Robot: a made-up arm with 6 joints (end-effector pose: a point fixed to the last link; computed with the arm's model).
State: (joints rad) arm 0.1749 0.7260 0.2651 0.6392 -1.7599 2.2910
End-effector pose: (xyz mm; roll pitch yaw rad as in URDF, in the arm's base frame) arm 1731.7 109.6 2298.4 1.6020 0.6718 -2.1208
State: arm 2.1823 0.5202 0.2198 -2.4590 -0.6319 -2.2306
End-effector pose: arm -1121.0 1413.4 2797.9 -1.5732 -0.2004 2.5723
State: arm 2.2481 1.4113 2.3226 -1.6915 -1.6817 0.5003
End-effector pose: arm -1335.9 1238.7 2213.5 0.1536 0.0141 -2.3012
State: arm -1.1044 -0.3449 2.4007 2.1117 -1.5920 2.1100
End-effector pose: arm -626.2 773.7 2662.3 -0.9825 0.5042 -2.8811
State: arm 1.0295 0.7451 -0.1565 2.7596 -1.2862 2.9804
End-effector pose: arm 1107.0 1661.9 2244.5 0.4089 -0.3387 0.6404
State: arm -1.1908 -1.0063 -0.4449 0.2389 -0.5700 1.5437
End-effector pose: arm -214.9 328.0 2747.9 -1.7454 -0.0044 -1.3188
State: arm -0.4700 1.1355 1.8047 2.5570 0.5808 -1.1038
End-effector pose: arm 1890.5 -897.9 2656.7 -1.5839 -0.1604 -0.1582
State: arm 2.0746 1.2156 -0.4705 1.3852 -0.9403 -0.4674
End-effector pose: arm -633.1 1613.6 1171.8 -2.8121 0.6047 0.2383
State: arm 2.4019 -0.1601 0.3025 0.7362 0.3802 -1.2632
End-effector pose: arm -464.4 369.6 3502.3 0.3354 -0.7215 2.7402
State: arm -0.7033 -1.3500 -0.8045 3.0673 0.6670 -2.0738
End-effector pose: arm -442.6 373.9 2256.2 -1.0038 0.1200 -0.6570
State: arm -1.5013 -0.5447 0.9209 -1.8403 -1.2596 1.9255
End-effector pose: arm 191.4 735.9 3388.6 -1.8180 -0.3375 0.3047
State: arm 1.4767 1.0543 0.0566 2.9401 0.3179 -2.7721
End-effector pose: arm 182.5 2059.4 1524.2 0.0520 1.3024 1.7148
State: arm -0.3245 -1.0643 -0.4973 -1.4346 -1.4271 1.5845
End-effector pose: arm -500.4 411.1 2626.4 -0.5941 0.0364 1.0520
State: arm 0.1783 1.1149 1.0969 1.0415 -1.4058 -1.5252
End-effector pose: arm 2157.6 141.0 2156.5 0.0298 0.5247 -1.2121
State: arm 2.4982 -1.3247 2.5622 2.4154 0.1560 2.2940
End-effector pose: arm 1308.3 -1058.0 1054.5 -1.6487 0.6244 -0.7709
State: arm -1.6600 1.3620 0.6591 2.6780 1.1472 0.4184
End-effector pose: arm -63.6 -2254.4 1304.7 -1.2536 1.0926 0.3932
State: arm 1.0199 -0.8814 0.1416 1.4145 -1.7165 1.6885
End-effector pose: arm -203.5 -852.9 2974.5 -2.2418 0.2056 -0.4938
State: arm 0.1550 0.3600 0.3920 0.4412 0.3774 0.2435
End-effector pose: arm 1547.0 212.3 3130.0 -0.7193 -0.3713 0.3247
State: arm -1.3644 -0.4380 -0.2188 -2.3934 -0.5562 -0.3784
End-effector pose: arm 194.2 -282.2 3255.6 2.5876 -0.5972 -0.9151
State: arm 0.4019 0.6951 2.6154 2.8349 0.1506 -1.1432
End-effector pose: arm 586.3 245.2 3241.5 1.6603 -1.3601 -2.9580
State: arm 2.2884 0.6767 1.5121 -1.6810 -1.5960 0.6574
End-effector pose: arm -1086.7 837.6 3130.3 0.0739 -0.0551 -2.3252
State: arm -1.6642 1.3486 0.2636 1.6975 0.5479 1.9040
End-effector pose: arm -71.6 -2264.8 1142.1 -2.7499 0.9037 -0.6759
